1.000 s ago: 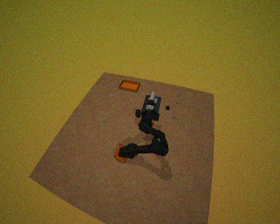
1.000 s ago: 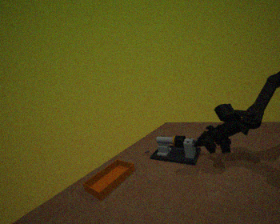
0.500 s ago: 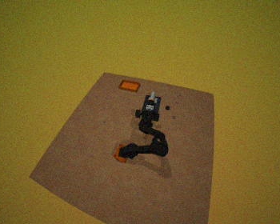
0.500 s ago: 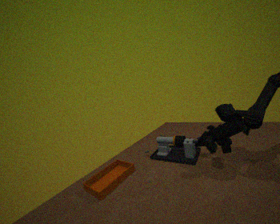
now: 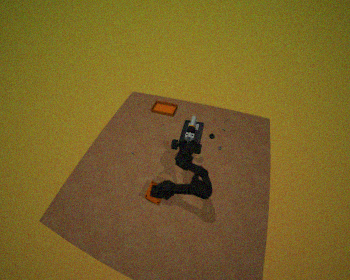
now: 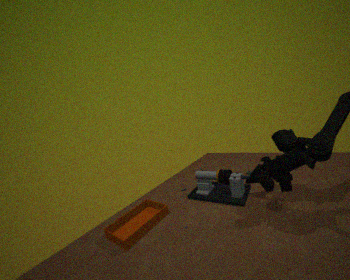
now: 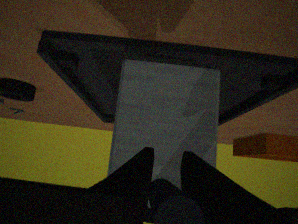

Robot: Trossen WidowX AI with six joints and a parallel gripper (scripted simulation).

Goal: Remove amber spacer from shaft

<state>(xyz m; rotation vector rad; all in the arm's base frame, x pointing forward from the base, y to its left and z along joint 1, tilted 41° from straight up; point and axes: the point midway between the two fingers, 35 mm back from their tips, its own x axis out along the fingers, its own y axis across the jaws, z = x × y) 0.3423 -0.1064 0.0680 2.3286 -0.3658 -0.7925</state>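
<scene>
Now: gripper tip 110 mm short of the amber spacer, 20 mm below it and 10 mm to the left of it. The rest, counted from my gripper tip: orange tray 340 mm ahead, 260 mm to the left, 50 mm below; then dark disc 160 mm to the right, 110 mm ahead, 50 mm below.
</scene>
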